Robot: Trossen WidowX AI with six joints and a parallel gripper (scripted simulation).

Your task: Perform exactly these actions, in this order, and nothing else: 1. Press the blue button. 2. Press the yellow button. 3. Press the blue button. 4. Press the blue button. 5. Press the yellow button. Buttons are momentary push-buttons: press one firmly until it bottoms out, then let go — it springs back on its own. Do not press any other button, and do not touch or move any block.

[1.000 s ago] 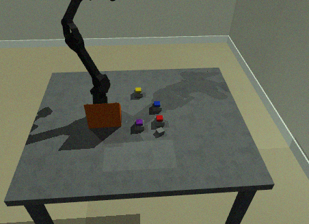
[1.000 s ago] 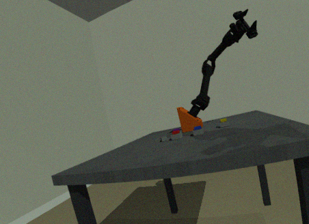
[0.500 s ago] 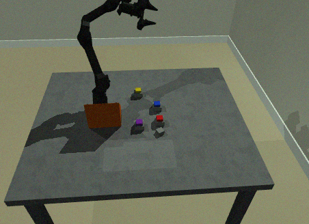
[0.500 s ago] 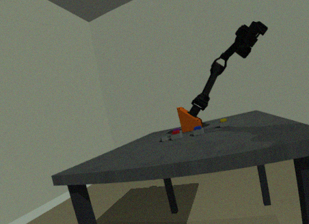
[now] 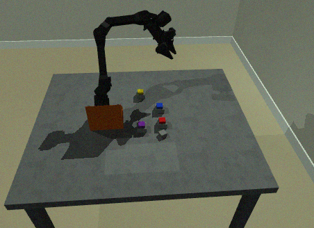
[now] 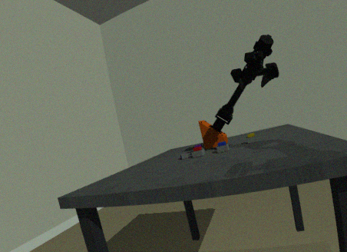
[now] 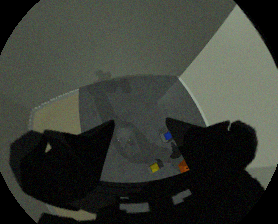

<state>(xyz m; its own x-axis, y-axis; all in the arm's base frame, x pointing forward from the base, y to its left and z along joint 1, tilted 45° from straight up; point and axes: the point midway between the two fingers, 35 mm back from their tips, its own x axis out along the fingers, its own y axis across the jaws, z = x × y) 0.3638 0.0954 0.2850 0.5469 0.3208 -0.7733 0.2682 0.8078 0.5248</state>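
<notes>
My gripper tip is now 200 mm above the blue button, 180 mm to the left of it and 80 mm past it. Also, from my gripper tip: red button: 290 mm to the right, 200 mm below, 70 mm behind; purple button: 320 mm to the right, 200 mm below, 170 mm behind; yellow button: 200 mm below, 190 mm behind, 60 mm to the right.
</notes>
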